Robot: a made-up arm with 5 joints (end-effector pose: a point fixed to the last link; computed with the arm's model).
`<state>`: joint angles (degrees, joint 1 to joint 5).
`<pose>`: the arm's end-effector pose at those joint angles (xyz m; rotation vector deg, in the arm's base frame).
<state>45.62 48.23 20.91 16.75 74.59</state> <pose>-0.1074 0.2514 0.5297 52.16 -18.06 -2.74</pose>
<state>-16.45 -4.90 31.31 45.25 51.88</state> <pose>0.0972 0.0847 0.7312 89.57 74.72 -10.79</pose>
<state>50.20 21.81 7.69 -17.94 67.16</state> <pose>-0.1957 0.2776 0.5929 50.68 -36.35 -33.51</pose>
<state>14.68 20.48 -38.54 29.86 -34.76</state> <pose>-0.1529 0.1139 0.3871 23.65 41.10 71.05</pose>
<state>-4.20 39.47 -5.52 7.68 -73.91</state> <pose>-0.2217 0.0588 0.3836 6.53 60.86 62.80</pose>
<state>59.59 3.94 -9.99 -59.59 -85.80</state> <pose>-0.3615 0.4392 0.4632 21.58 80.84 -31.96</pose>
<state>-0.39 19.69 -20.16 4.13 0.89</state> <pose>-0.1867 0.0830 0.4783 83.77 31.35 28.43</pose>
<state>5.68 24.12 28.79 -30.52 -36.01</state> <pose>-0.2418 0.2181 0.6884 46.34 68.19 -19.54</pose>
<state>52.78 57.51 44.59 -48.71 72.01</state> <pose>-0.2998 0.3476 0.4441 32.61 -87.11 -21.81</pose>
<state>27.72 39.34 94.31 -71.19 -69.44</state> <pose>-0.1185 0.6653 0.4756 0.23 53.97 -97.17</pose>
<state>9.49 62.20 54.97 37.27 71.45</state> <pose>-0.0278 0.2660 0.5995 62.66 -1.60 -11.00</pose>
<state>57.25 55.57 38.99 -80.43 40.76</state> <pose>-0.3273 0.3479 0.3430 30.76 -85.93 -34.17</pose>
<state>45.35 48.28 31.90 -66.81 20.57</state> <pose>-0.3021 0.3272 0.4323 37.31 -44.89 -43.31</pose>
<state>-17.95 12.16 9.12 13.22 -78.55</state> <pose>-0.2030 -0.0244 0.6234 18.27 93.59 77.16</pose>
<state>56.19 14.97 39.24 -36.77 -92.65</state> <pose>-0.2339 0.5830 0.5325 -5.68 111.39 -57.10</pose>
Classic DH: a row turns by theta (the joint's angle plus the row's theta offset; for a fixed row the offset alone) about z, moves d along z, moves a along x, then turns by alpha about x. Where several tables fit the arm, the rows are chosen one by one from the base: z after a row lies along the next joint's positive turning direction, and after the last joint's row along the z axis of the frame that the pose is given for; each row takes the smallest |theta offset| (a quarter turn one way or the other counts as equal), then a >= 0, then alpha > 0; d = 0 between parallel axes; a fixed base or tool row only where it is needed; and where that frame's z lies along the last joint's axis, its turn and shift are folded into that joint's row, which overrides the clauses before.
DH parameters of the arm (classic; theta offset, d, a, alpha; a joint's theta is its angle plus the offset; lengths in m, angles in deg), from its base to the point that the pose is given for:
base (fixed): 90 0.351 0.122 -90
joint 1: -90 -0.152 0.171 90
joint 2: -20.06 -0.0382 -0.0342 -134.92
joint 3: 77 0.3206 -0.1776 101.57
joint 4: -7.16 0.4675 -0.1274 153.83
joint 5: 0.5 0.3151 0.0581 -80.91
tool (fixed): -35.34 -0.0362 0 0

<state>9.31 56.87 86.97 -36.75 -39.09</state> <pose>-0.1636 0.4714 0.6148 18.54 53.72 -60.08</pose>
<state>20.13 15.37 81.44 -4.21 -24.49</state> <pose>0.0425 0.4874 0.7104 0.15 97.75 -60.53</pose>
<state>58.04 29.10 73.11 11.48 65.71</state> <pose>0.0569 0.5425 0.4566 -9.79 -12.29 -52.05</pose>
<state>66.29 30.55 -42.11 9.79 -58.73</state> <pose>-0.1566 0.0320 0.3306 -31.17 66.37 47.39</pose>
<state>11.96 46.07 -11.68 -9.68 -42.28</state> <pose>-0.2078 0.0884 0.3245 34.33 40.03 41.04</pose>
